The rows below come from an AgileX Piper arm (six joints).
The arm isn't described. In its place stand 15 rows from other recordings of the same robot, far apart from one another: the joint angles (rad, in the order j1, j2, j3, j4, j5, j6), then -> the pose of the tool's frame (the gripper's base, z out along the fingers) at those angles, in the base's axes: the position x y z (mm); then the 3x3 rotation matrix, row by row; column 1 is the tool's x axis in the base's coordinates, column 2 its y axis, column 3 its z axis.
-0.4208 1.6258 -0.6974 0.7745 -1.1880 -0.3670 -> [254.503, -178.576, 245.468], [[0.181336, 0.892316, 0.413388], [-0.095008, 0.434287, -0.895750], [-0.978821, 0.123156, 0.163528]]
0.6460 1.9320 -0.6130 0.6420 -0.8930 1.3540 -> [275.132, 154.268, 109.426], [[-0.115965, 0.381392, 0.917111], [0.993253, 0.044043, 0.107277], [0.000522, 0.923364, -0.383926]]
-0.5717 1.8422 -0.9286 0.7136 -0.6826 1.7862 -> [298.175, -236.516, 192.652], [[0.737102, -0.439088, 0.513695], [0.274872, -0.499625, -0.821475], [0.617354, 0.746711, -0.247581]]
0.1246 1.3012 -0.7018 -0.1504 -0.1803 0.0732 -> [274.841, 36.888, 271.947], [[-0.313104, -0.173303, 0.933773], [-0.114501, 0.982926, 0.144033], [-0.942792, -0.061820, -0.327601]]
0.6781 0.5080 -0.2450 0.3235 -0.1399 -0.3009 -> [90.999, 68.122, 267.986], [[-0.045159, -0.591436, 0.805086], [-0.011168, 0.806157, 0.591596], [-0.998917, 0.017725, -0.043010]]
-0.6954 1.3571 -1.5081 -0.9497 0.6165 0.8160 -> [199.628, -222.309, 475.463], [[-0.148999, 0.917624, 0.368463], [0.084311, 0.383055, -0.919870], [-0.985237, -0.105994, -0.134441]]
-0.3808 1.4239 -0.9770 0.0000 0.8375 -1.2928 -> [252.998, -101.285, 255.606], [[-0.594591, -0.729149, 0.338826], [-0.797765, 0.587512, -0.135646], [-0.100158, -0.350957, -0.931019]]
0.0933 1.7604 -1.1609 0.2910 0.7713 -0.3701 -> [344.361, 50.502, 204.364], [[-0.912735, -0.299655, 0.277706], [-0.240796, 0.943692, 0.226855], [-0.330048, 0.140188, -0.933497]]
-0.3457 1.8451 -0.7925 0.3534 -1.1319 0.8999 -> [329.042, -148.811, 202.894], [[0.599278, 0.187016, 0.778390], [0.662411, 0.430153, -0.613335], [-0.449530, 0.883172, 0.133900]]
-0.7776 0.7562 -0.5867 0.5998 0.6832 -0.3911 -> [121.952, -74.559, 293.102], [[-0.398562, 0.497834, 0.770266], [0.518779, 0.814958, -0.258286], [-0.756318, 0.296655, -0.583077]]
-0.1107 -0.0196 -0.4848 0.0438 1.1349 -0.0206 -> [-8.921, 4.626, 267.186], [[-0.513643, 0.075534, 0.854673], [0.054986, 0.996968, -0.055065], [-0.856240, 0.018711, -0.516239]]
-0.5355 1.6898 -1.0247 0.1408 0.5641 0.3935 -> [289.018, -163.543, 197.901], [[-0.443864, 0.802685, 0.398348], [0.832137, 0.534148, -0.149108], [-0.332463, 0.265297, -0.905034]]
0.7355 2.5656 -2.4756 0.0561 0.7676 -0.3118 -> [423.230, 387.748, 202.437], [[-0.311785, -0.804210, 0.506001], [-0.643406, 0.570566, 0.510376], [-0.699156, -0.166436, -0.695327]]
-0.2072 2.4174 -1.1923 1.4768 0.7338 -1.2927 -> [389.656, -19.913, -0.967], [[-0.919721, 0.070443, 0.386200], [0.308525, 0.738011, 0.600127], [-0.242745, 0.671102, -0.700498]]
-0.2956 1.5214 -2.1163 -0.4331 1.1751 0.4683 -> [258.246, -115.480, 545.060], [[-0.231607, 0.697117, 0.678517], [0.347902, 0.710709, -0.611438], [-0.908472, 0.094444, -0.407134]]
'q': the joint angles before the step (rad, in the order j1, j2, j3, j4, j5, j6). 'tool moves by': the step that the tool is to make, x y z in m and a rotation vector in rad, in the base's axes. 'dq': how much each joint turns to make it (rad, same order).
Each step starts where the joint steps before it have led.
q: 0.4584 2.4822 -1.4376 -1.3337 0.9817 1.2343
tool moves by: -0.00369 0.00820 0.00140 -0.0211 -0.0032 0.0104
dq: 0.0241 0.0000 0.0000 0.0000 0.0253 -0.0009
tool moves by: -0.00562 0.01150 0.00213 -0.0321 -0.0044 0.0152
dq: 0.0344 0.0000 0.0000 -0.0001 0.0375 -0.0032
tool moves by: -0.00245 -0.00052 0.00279 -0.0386 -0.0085 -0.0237
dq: 0.0067 0.0001 0.0000 0.0032 0.0498 0.0000
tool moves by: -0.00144 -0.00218 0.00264 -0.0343 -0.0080 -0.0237
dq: 0.0012 -0.0001 0.0001 0.0010 0.0431 0.0000
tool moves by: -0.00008 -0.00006 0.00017 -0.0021 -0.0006 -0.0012
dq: 0.0002 0.0000 -0.0001 -0.0001 0.0026 0.0000
